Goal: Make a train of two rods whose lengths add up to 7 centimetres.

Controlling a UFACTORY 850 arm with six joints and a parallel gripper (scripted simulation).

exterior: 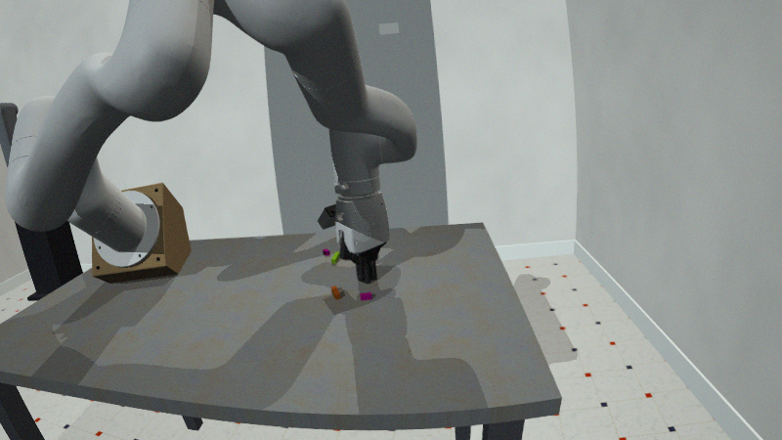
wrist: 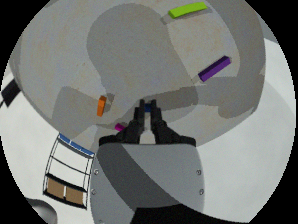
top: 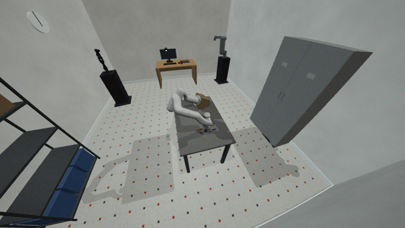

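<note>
Now: hand 6 cm past the orange rod, 5 cm to the left of it and 2 cm above it. Round my hand: lime rod 14 cm to the left, 7 cm behind, 2 cm below; then blue rod 2 cm below; then purple rod 12 cm to the left, 2 cm below, 2 cm ahead.
</note>
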